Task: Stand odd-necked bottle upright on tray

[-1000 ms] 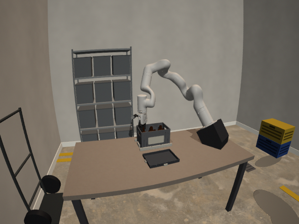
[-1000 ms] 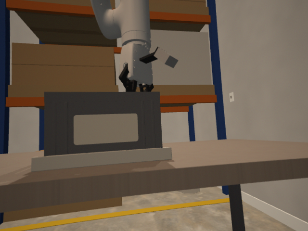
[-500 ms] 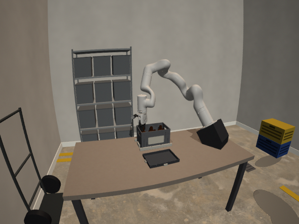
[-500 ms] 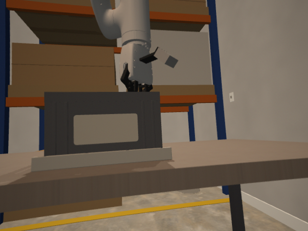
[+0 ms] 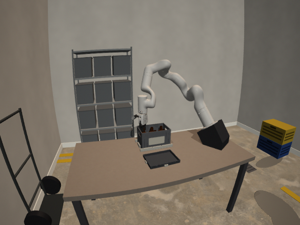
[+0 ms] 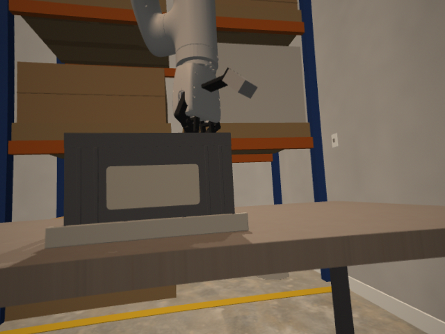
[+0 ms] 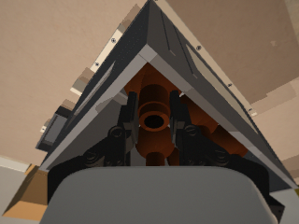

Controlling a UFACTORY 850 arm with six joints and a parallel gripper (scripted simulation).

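Now: the dark grey crate 7 cm behind my hand, 6 cm to the left of it and 7 cm below it. From my hand the other things lie so: black tray 2 cm ahead, 33 cm to the left, 15 cm below; then bottle 17 cm behind, 5 cm to the left, 7 cm below.
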